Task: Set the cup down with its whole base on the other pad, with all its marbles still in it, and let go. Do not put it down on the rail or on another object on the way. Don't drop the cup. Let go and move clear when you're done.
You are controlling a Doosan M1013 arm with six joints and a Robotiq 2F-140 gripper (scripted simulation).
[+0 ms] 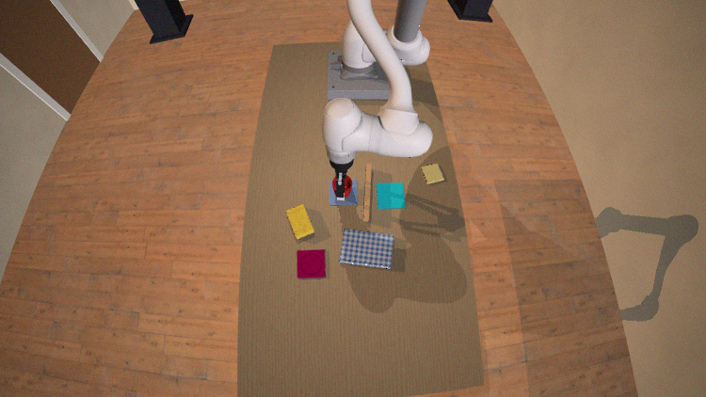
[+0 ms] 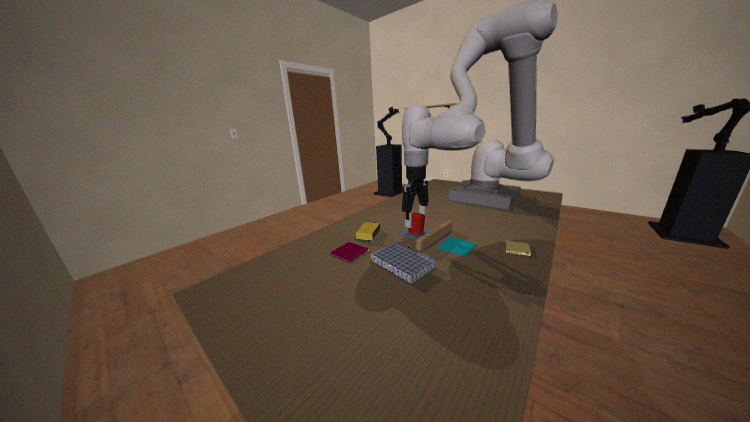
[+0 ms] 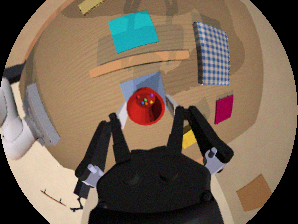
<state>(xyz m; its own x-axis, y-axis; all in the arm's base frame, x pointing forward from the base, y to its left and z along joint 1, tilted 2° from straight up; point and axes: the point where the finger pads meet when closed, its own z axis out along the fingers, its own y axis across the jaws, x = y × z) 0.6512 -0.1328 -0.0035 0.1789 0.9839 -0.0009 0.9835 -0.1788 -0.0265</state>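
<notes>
Now: the red cup 40 mm below my hand. From my hand the other things lie so: teal pad 30 mm ahead, 190 mm to the left, 80 mm below; wooden rail 20 mm ahead, 90 mm to the left, 60 mm below; yellow sponge block 110 mm ahead, 170 mm to the right, 50 mm below.
</notes>
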